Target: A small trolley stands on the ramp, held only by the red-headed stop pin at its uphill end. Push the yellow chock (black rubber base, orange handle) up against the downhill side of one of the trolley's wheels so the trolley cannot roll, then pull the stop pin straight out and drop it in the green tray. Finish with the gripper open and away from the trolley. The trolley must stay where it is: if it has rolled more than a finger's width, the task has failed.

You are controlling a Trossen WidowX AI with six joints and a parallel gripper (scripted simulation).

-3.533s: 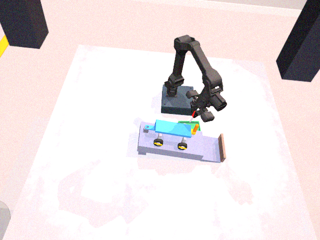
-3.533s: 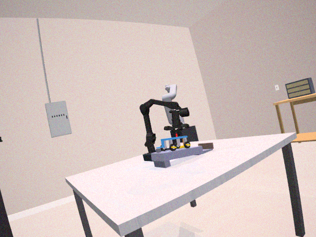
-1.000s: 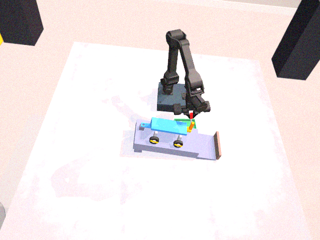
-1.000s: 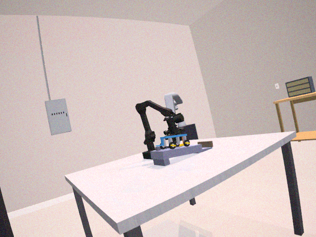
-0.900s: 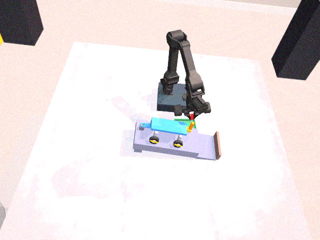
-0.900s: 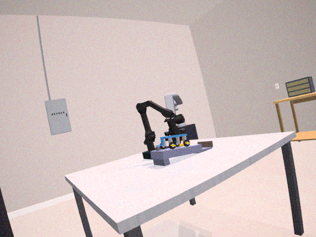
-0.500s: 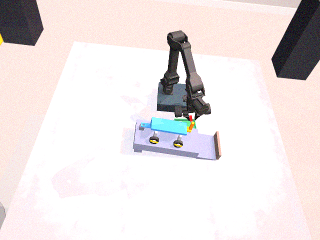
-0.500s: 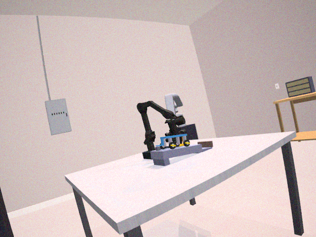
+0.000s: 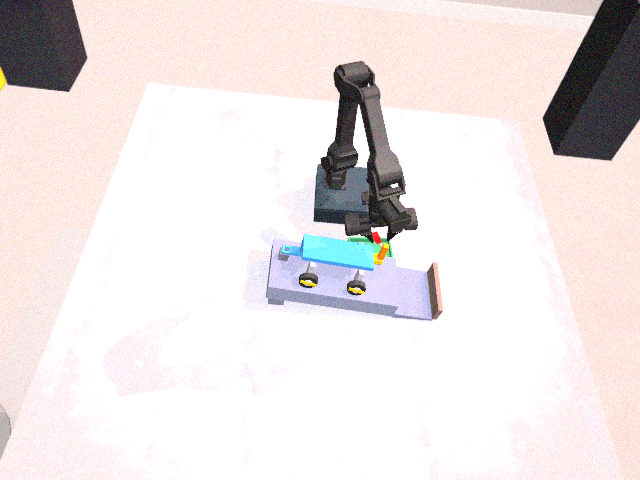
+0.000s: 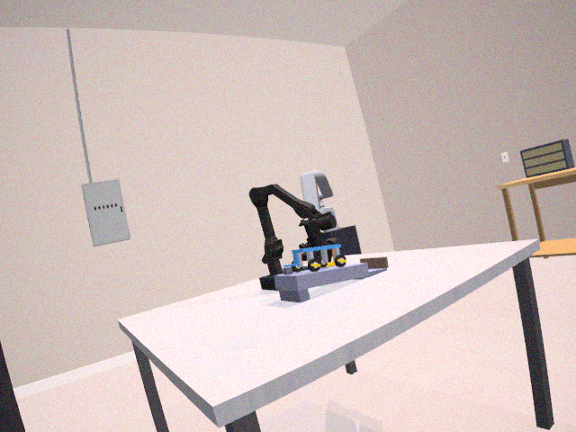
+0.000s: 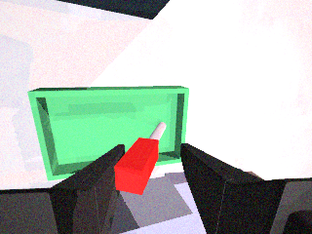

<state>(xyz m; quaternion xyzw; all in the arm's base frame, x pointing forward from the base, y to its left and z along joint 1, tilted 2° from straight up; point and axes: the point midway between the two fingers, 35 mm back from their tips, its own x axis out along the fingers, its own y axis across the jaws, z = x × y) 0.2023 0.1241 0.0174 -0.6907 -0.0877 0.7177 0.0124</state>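
My gripper tip is now 1 cm above the red-headed stop pin. Also, from my gripper tip: lilac ramp (13 cm ahead, 12 cm to the right); then yellow chock (8 cm ahead, 3 cm to the right, 3 cm above); then green tray (6 cm below, 2 cm to the right).
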